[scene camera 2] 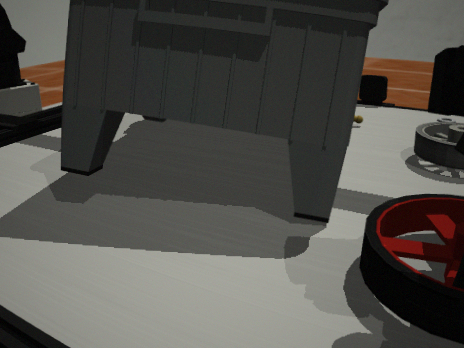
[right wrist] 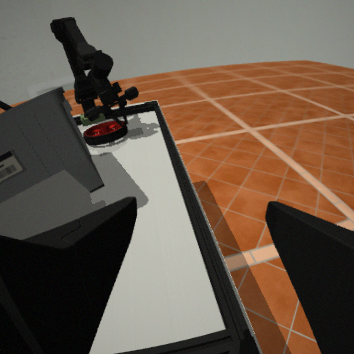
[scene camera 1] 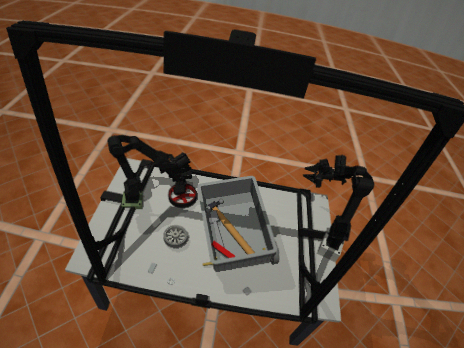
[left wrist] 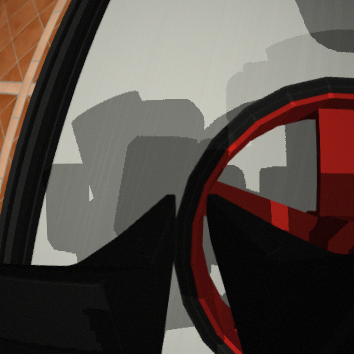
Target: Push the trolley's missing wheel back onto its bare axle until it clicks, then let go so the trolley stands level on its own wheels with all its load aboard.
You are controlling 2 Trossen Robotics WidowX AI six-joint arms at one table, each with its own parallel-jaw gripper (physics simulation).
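Observation:
The grey trolley stands slightly tilted on its legs. A brass axle stub sticks out at its low left corner in scene camera 1. A wooden-handled hammer and a red-handled tool lie inside. My left gripper is shut on the rim of the red wheel, one finger inside the rim and one outside. Whether the wheel touches the table is unclear. My right gripper is open and empty, raised beyond the trolley.
A grey spoked wheel lies flat left of the trolley in scene camera 1. Small grey pieces lie near the front edge. A black frame rises around the table.

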